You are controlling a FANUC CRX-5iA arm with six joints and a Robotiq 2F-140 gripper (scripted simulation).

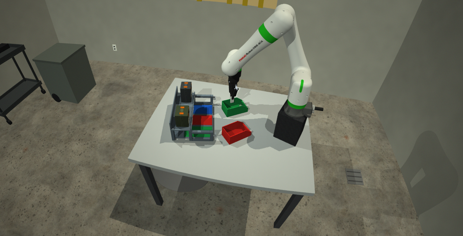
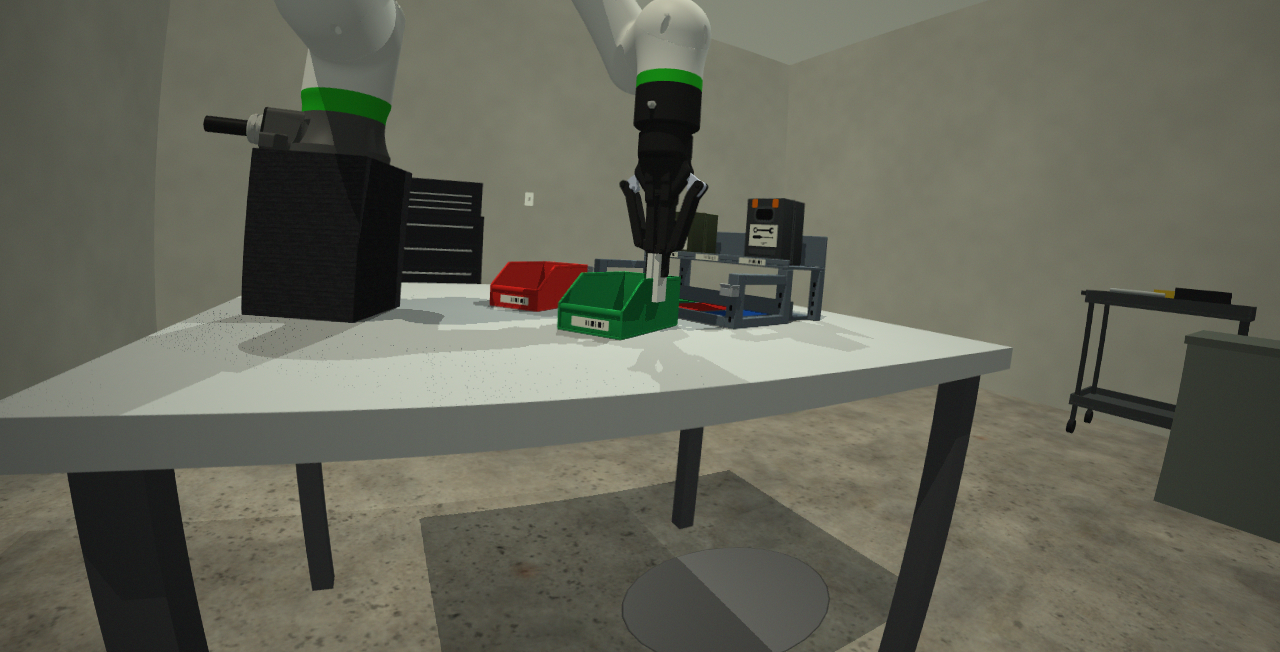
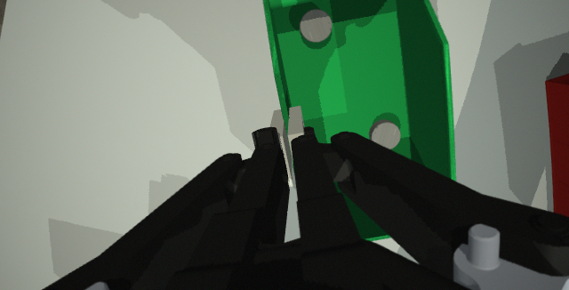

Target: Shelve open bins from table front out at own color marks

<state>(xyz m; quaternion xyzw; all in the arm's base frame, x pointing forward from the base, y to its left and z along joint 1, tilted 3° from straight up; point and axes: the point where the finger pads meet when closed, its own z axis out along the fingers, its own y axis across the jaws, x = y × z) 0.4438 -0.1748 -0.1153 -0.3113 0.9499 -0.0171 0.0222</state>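
Now: hand 3 cm past the green bin, 4 cm to the right of it and 4 cm above it. From my hand the other things lie so: red bin 9 cm behind, 28 cm to the left, 4 cm below.
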